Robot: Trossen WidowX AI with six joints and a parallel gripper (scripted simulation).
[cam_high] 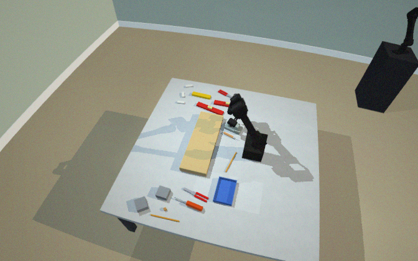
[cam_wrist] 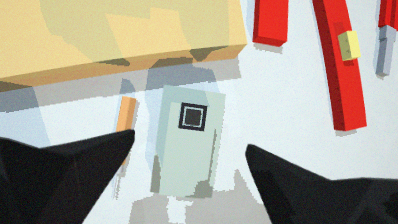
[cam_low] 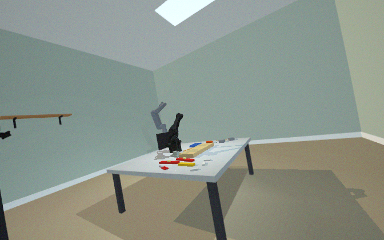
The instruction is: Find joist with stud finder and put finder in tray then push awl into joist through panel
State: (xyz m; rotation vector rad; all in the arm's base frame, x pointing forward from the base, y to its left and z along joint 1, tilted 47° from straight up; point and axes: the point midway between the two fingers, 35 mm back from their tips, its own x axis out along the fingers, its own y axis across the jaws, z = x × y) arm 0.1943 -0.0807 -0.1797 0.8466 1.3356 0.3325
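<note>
The stud finder lies 2 cm below my gripper tip. The rest, counted from my gripper tip: square indicator 2 cm ahead, 1 cm below; awl 9 cm to the left, 6 cm below, 2 cm behind; yellow bar 33 cm ahead, 27 cm to the right, 6 cm below.
</note>
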